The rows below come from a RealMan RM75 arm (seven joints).
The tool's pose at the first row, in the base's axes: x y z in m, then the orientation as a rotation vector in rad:
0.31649 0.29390 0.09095 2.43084 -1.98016 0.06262
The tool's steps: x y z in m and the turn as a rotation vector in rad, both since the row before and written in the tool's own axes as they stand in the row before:
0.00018 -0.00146 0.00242 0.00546 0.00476 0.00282
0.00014 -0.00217 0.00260 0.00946 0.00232 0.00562
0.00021 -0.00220 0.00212 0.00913 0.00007 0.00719
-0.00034 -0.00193 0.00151 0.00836 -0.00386 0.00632
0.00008 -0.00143 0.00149 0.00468 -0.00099 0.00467
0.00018 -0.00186 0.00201 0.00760 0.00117 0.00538
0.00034 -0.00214 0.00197 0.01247 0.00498 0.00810
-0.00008 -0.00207 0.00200 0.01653 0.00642 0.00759
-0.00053 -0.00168 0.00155 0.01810 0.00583 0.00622
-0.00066 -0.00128 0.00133 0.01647 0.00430 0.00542
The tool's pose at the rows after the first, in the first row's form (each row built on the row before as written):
0.31802 0.29395 0.08857 2.42889 -1.98419 0.07385
0.32026 0.29416 0.08604 -2.42539 1.99241 -0.08615
0.32255 0.29431 0.08401 -2.41265 1.99613 -0.09510
0.32446 0.29496 0.08258 -2.39952 1.99755 -0.09846
0.32597 0.29510 0.08117 -2.39152 2.00014 -0.10174
0.32796 0.29520 0.07928 -2.38198 2.00287 -0.11046
0.33026 0.29519 0.07747 -2.36833 2.00770 -0.12843
0.33245 0.29556 0.07564 -2.35329 2.01019 -0.15200
0.33418 0.29630 0.07424 -2.33839 2.00979 -0.17627
0.33550 0.29710 0.07303 -2.32460 2.00855 -0.19701

